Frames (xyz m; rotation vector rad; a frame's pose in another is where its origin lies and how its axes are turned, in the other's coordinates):
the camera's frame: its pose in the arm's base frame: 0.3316 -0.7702 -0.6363 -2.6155 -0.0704 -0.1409
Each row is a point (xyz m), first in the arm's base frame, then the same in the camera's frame.
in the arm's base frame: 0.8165 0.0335 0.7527
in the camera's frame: 0.6581 -1.3454 -0.7531
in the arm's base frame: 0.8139 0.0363 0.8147
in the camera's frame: 0.6627 -1.3787 -0.8054
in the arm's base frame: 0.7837 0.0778 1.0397
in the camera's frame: 0.6592 -1.5282 -0.9812
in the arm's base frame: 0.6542 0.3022 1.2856
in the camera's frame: 0.5637 -1.8540 -1.0921
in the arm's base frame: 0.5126 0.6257 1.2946
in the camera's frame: 0.4317 -2.1494 -0.9505
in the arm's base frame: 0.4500 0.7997 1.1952
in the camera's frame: 0.3622 -2.2557 -0.7833
